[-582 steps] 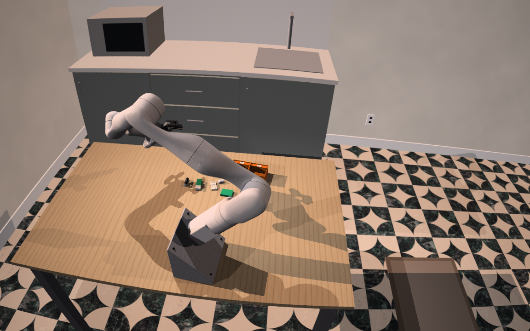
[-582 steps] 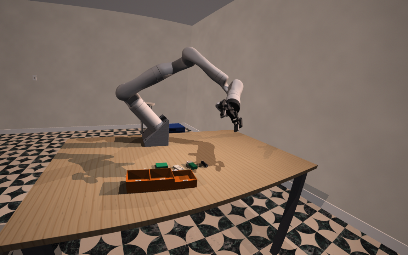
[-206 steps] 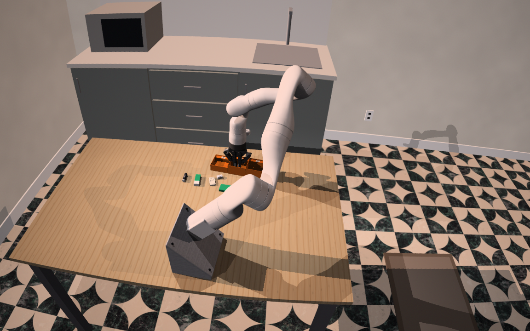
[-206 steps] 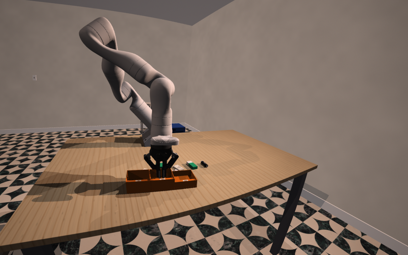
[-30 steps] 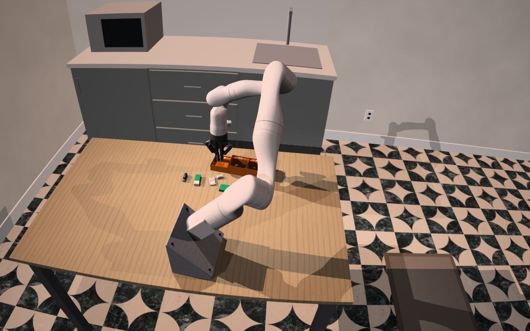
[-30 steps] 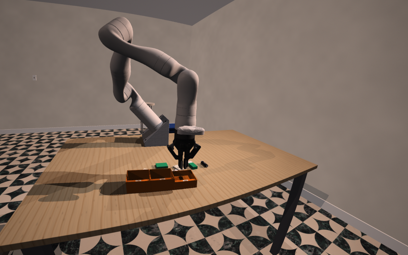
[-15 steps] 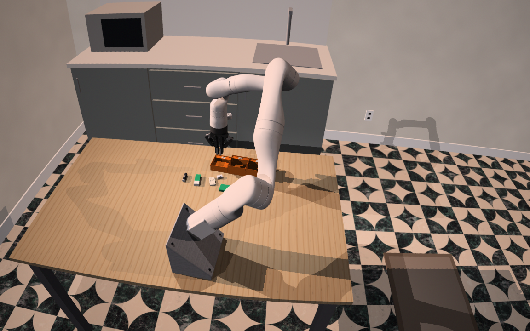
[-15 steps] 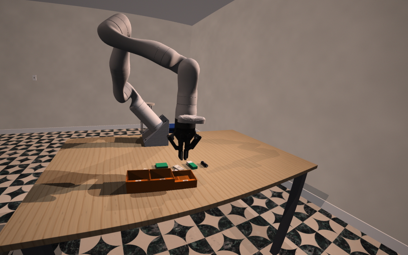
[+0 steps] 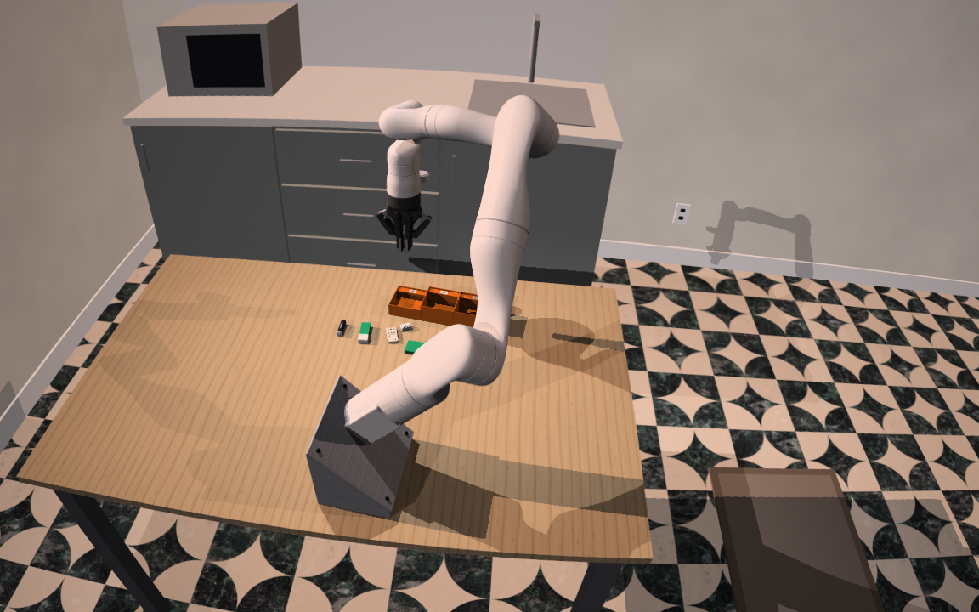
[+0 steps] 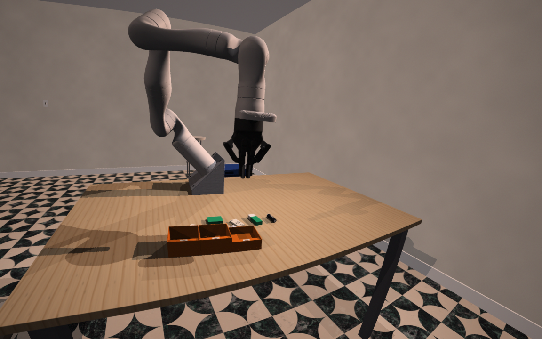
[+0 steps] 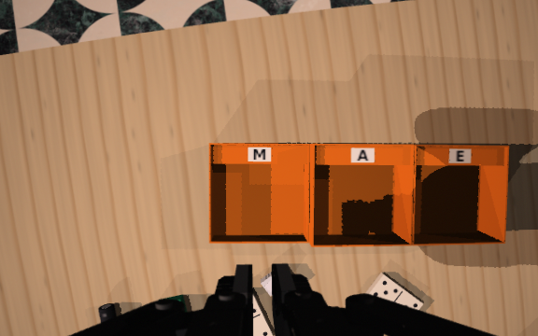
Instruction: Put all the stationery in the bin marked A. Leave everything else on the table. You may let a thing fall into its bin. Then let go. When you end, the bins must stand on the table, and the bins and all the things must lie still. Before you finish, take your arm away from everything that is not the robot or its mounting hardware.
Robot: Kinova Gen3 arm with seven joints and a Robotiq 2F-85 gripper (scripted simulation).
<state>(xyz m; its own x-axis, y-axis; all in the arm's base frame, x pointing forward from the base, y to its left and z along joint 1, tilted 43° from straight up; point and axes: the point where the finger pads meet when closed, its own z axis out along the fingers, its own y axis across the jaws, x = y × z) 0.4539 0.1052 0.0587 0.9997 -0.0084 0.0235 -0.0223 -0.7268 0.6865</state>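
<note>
My gripper is now 11 cm past the green-and-white eraser, 8 cm to the right of it and 20 cm above it. The rest, counted from my hand: orange three-compartment bin: 2 cm ahead, 9 cm to the right, 19 cm below; white pencil sharpener: 6 cm behind, 2 cm to the right, 20 cm below; green block: 13 cm behind, 6 cm to the right, 21 cm below.
</note>
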